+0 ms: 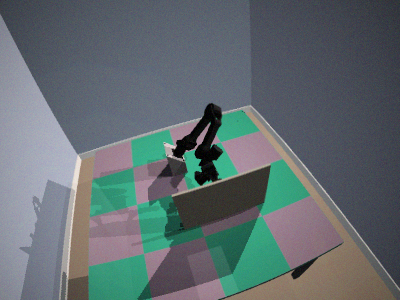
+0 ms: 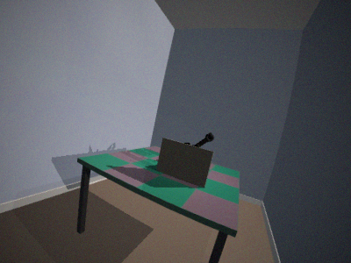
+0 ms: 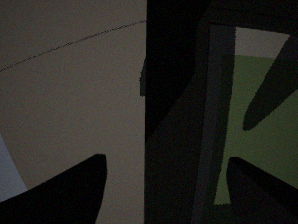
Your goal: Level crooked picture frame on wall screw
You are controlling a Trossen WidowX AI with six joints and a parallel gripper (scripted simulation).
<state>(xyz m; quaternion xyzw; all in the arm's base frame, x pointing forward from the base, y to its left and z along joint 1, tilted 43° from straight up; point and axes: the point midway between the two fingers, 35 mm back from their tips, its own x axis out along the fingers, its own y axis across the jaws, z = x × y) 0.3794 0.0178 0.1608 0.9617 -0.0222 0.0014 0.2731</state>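
Now: the picture frame 1 cm ahead of my gripper tip, 2 cm to the left of it and 5 cm below it. Also, from my gripper tip: wall panel: 2 cm ahead, 2 cm to the left, 6 cm below.
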